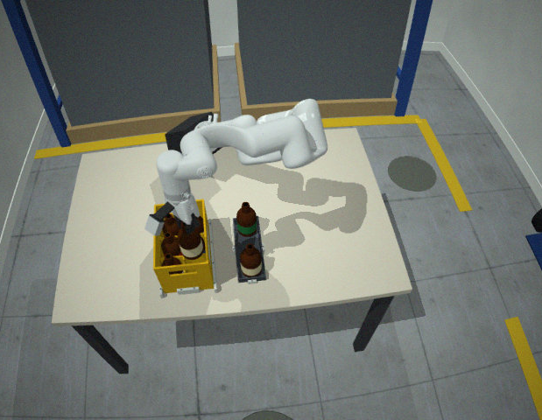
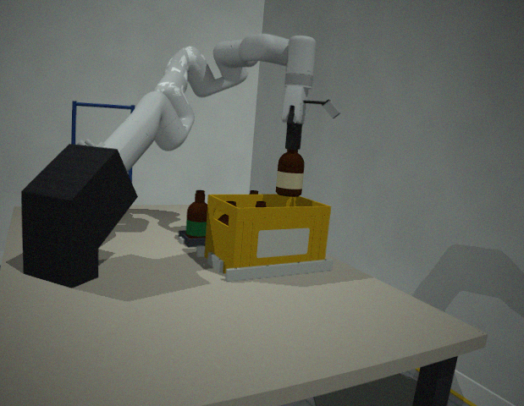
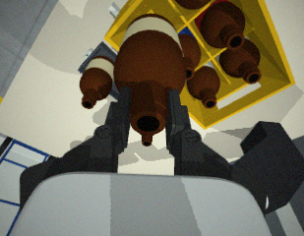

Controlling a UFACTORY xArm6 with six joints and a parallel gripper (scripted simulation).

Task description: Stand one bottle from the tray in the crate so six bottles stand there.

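The yellow crate lies 70 mm behind my hand, 70 mm to the right of it and 250 mm below it. From my hand the other things lie so: glass bottle (60 mm behind, 180 mm to the left, 250 mm below).
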